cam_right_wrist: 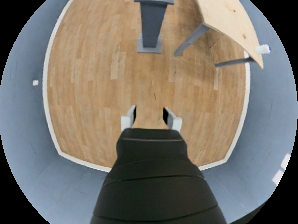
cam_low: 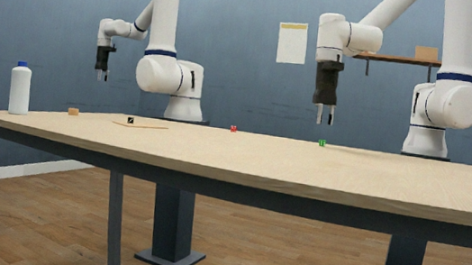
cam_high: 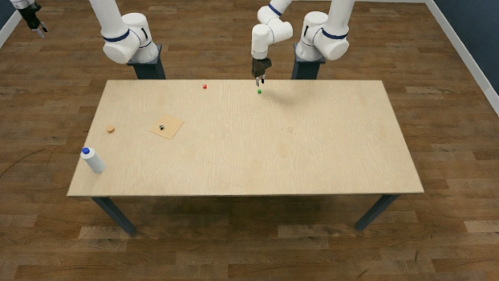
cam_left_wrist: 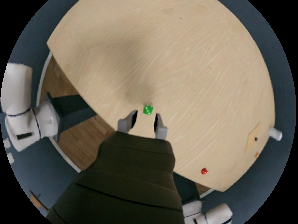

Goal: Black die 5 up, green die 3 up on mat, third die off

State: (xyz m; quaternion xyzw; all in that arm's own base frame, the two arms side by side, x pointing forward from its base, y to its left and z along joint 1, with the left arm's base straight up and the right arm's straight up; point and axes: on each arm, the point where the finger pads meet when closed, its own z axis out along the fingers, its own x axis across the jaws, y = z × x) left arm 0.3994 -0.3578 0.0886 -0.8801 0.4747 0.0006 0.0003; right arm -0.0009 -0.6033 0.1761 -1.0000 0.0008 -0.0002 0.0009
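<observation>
Right now the green die is 80 mm below my left hand. The rest, counted from my left hand: black die (560 mm to the right, 270 mm ahead, 70 mm below); tan mat (540 mm to the right, 250 mm ahead, 90 mm below); red die (340 mm to the right, 80 mm below, 50 mm behind).
</observation>
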